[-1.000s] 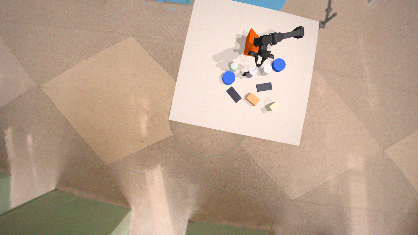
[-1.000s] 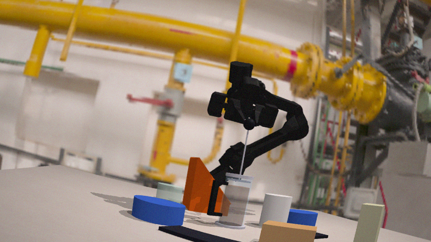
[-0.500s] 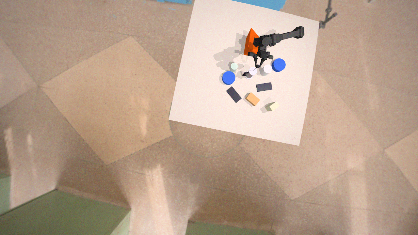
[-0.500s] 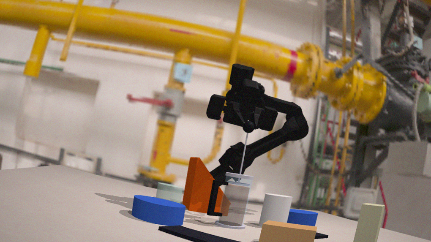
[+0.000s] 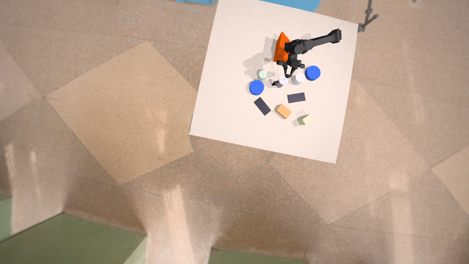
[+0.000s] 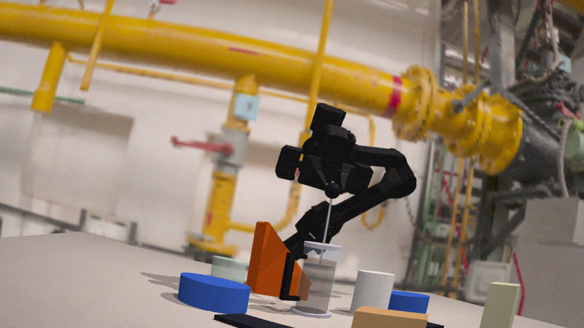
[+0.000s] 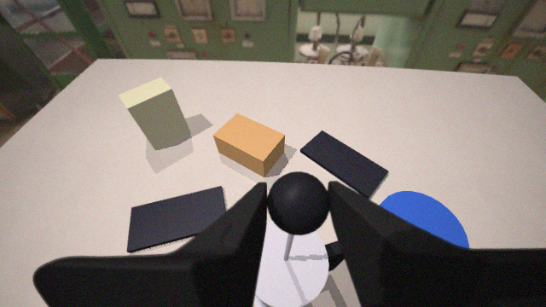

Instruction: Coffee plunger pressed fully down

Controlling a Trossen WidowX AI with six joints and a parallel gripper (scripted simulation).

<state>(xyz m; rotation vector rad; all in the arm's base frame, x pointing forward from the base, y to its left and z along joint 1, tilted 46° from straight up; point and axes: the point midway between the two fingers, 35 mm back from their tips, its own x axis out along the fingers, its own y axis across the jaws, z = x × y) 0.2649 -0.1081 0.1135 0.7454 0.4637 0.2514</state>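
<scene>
The coffee press is 120 mm below my gripper tip, 10 mm to the right of it and 10 mm behind it. The rest, counted from my gripper tip: pale block 250 mm to the left, 250 mm ahead, 180 mm below; tan block 210 mm below, 210 mm ahead, 70 mm to the left; white cylinder 190 mm below, 150 mm to the left, 80 mm behind.
</scene>
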